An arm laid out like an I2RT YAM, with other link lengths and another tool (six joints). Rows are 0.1 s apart.
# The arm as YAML. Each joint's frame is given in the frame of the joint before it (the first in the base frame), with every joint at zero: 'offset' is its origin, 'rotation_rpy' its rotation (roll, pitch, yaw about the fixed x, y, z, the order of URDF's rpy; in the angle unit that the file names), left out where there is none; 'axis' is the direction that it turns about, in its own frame. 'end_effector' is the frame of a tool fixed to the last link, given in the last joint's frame.
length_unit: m
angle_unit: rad
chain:
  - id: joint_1
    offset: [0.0, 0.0, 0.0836]
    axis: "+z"
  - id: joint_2
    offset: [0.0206, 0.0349, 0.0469]
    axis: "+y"
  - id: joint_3
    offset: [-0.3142, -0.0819, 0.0]
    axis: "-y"
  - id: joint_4
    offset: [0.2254, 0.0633, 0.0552]
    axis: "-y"
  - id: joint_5
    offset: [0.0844, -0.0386, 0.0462]
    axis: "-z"
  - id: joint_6
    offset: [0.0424, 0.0, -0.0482]
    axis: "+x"
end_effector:
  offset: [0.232, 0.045, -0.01]
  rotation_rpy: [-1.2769, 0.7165, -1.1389]
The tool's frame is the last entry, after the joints.
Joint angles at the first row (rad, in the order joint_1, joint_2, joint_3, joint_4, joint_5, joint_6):
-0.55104 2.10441 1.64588 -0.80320 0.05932 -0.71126
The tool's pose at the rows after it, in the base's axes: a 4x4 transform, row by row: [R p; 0 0 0 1], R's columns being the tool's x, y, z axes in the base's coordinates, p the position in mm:
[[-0.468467, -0.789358, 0.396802, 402.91], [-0.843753, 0.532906, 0.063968, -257.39], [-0.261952, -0.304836, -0.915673, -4.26], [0, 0, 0, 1]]
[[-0.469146, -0.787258, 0.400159, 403.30], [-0.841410, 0.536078, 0.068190, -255.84], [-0.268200, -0.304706, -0.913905, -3.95], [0, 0, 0, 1]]
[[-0.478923, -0.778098, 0.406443, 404.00], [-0.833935, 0.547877, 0.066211, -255.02], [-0.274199, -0.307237, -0.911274, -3.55], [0, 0, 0, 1]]
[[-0.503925, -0.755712, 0.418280, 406.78], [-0.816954, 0.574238, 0.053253, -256.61], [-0.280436, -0.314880, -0.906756, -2.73], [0, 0, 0, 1]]
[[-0.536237, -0.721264, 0.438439, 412.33], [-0.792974, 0.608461, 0.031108, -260.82], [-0.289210, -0.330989, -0.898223, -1.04], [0, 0, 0, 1]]
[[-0.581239, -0.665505, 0.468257, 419.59], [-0.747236, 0.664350, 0.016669, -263.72], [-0.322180, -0.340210, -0.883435, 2.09], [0, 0, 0, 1]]
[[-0.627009, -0.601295, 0.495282, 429.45], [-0.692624, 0.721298, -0.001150, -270.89], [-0.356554, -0.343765, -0.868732, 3.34], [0, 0, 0, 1]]
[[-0.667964, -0.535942, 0.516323, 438.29], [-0.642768, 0.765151, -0.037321, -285.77], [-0.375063, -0.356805, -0.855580, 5.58], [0, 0, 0, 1]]
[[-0.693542, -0.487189, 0.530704, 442.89], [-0.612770, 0.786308, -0.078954, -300.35], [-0.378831, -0.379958, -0.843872, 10.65], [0, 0, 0, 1]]
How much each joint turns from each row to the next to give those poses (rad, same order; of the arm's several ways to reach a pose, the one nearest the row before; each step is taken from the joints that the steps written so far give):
0.00495 -0.00189 -0.00380 0.00038 -0.00229 -0.00763
-0.00036 -0.00192 -0.00229 0.00037 -0.00572 0.00344
-0.00002 -0.00344 -0.00536 0.00421 -0.00191 0.01486
0.00000 -0.00075 -0.00072 0.00685 0.00420 0.03434
-0.00113 -0.00002 0.00073 0.01488 0.00649 0.04655
-0.00802 0.00306 0.01066 0.00499 -0.01069 0.07056
-0.01183 0.02098 0.03282 -0.00155 -0.01030 0.07401
-0.01487 0.02365 0.04041 0.00118 0.00649 0.06257
-0.01068 0.00571 0.02021 0.00954 0.01793 0.03852

